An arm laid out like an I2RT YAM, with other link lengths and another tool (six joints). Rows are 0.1 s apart.
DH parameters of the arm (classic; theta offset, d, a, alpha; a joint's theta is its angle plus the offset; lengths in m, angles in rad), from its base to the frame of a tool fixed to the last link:
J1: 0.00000 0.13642 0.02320 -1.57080
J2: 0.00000 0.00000 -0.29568 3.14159
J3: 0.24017 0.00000 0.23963 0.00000
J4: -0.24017 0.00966 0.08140 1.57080
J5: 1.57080 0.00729 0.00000 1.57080
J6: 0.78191 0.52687 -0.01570 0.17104
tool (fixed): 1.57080 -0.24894 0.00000 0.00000
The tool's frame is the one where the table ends.
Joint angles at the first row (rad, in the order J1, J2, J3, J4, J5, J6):
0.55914 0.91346 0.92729 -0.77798 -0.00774 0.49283
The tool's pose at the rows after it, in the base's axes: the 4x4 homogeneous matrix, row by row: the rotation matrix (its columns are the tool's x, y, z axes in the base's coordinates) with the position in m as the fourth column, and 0 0 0 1 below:
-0.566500 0.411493 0.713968 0.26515; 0.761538 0.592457 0.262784 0.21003; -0.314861 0.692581 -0.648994 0.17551; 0 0 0 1
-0.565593 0.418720 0.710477 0.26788; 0.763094 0.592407 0.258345 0.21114; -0.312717 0.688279 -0.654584 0.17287; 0 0 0 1
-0.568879 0.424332 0.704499 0.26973; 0.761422 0.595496 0.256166 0.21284; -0.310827 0.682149 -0.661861 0.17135; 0 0 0 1
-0.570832 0.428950 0.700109 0.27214; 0.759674 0.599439 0.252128 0.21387; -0.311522 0.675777 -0.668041 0.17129; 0 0 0 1
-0.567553 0.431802 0.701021 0.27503; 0.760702 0.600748 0.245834 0.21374; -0.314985 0.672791 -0.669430 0.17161; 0 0 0 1
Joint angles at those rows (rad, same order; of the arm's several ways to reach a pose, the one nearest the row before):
0.55839 0.92449 0.92651 -0.76785 -0.00788 0.50045
0.55838 0.94000 0.92654 -0.75953 -0.00615 0.50448
0.55896 0.95853 0.93520 -0.75927 -0.00709 0.50525
0.55839 0.97765 0.95016 -0.76391 -0.00634 0.50391
0.55850 0.98887 0.95864 -0.76393 -0.00038 0.50441

